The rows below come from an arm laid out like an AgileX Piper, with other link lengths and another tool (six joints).
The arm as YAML. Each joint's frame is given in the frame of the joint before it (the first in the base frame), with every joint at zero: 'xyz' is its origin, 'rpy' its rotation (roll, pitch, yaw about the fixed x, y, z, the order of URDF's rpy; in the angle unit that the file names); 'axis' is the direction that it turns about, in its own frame. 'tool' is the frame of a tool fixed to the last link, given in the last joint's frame.
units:
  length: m
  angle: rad
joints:
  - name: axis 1
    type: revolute
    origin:
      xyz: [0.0, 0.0, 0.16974]
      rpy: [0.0, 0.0, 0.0]
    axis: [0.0, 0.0, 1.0]
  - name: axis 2
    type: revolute
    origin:
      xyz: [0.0, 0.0, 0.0]
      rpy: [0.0, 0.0, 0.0]
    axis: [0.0, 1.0, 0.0]
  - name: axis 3
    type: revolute
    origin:
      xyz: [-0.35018, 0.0, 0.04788]
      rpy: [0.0, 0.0, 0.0]
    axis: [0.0, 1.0, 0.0]
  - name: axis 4
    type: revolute
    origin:
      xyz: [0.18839, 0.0, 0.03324]
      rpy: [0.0, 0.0, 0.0]
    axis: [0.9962, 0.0, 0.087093]
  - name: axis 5
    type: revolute
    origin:
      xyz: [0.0, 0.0, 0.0]
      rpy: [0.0, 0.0, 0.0]
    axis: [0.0, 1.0, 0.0]
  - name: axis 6
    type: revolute
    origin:
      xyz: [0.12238, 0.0, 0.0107]
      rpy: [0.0, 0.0, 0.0]
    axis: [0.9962, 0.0, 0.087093]
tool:
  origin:
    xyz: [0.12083, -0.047, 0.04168]
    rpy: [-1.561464, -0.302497, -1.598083]
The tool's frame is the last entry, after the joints.
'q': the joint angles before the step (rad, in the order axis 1, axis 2, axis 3, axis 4, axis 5, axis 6). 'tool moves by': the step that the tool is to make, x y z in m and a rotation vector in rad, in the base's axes. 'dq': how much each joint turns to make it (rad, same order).
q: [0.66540, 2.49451, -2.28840, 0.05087, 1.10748, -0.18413]
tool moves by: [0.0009, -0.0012, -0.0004, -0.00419, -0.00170, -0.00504]
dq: [0.00013, 0.00226, -0.00389, -0.00658, 0.00261, 0.00645]
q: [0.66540, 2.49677, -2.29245, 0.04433, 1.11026, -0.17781]
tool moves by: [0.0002, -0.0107, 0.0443, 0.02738, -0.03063, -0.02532]
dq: [-0.01234, -0.07797, -0.00467, -0.00297, 0.04107, 0.01603]
